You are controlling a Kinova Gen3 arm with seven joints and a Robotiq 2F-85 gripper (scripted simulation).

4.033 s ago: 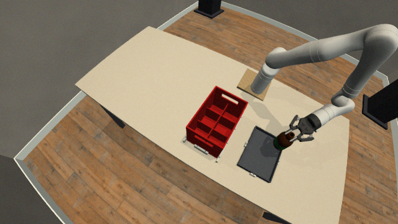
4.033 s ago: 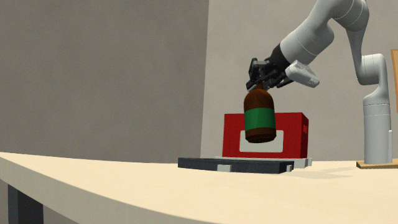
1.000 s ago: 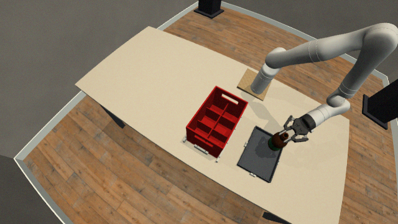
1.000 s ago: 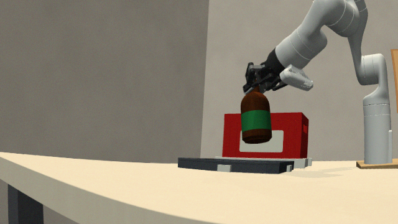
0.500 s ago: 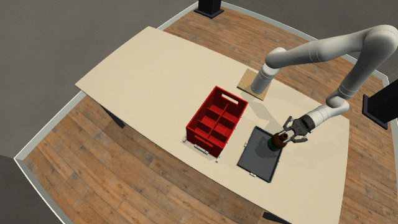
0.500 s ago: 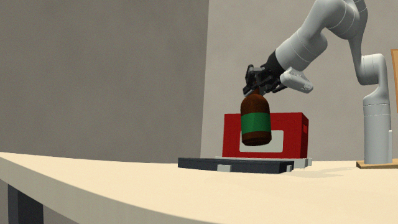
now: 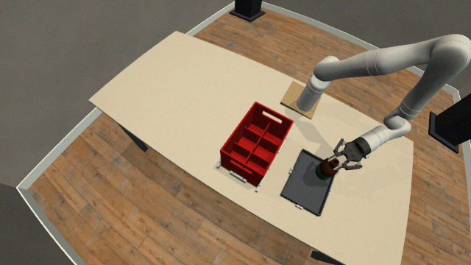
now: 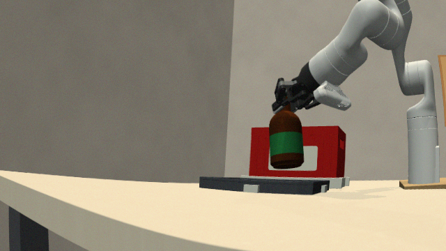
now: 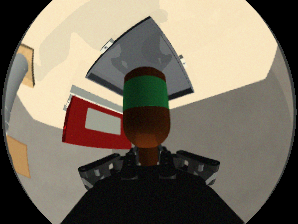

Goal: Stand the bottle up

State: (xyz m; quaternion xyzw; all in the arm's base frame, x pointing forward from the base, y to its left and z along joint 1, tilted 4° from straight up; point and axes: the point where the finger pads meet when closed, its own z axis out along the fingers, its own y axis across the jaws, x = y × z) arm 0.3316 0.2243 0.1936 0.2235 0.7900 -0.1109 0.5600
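My gripper is now 5 cm above the brown bottle and 1 cm past it. From my hand the other things lie so: dark grey tray: 17 cm below, 3 cm ahead, 1 cm to the right; red crate: 30 cm to the right, 10 cm below, 7 cm ahead.
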